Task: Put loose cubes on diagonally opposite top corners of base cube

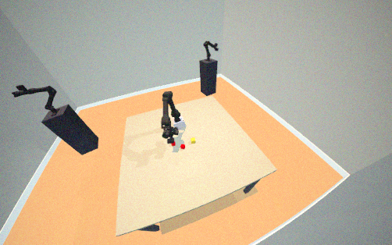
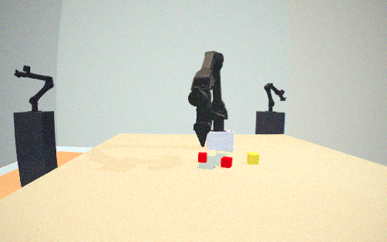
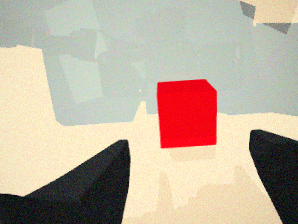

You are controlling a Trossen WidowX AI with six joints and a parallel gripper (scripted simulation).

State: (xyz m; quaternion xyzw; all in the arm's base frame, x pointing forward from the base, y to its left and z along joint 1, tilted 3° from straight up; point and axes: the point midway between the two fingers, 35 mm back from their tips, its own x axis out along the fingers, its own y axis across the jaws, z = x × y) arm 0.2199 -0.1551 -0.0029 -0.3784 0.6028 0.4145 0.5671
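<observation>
My gripper tip is 80 mm short of the yellow base cube, 180 mm to the right of it and 50 mm above it. Also, from my gripper tip: red cube: 90 mm ahead, 60 mm to the left, 50 mm below.
</observation>
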